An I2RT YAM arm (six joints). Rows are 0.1 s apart.
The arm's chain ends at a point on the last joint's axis. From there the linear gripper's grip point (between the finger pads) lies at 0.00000 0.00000 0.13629 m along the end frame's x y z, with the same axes.
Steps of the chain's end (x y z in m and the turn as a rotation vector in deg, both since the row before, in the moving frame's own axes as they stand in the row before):
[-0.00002, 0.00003, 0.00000, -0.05, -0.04, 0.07]
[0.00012, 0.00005, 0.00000, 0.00, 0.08, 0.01]
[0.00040, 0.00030, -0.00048, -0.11, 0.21, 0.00]
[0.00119, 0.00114, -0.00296, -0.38, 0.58, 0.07]
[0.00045, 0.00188, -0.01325, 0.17, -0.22, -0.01]
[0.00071, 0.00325, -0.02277, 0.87, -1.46, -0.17]
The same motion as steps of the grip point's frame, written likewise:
[-0.00012, 0.00015, 0.00000, -0.05, -0.04, 0.07]
[0.00031, 0.00005, 0.00000, 0.00, 0.08, 0.01]
[0.00090, 0.00056, -0.00048, -0.11, 0.21, 0.00]
[0.00257, 0.00204, -0.00297, -0.38, 0.58, 0.07]
[-0.00007, 0.00148, -0.01325, 0.17, -0.22, -0.01]
[-0.00277, 0.00119, -0.02283, 0.87, -1.46, -0.17]

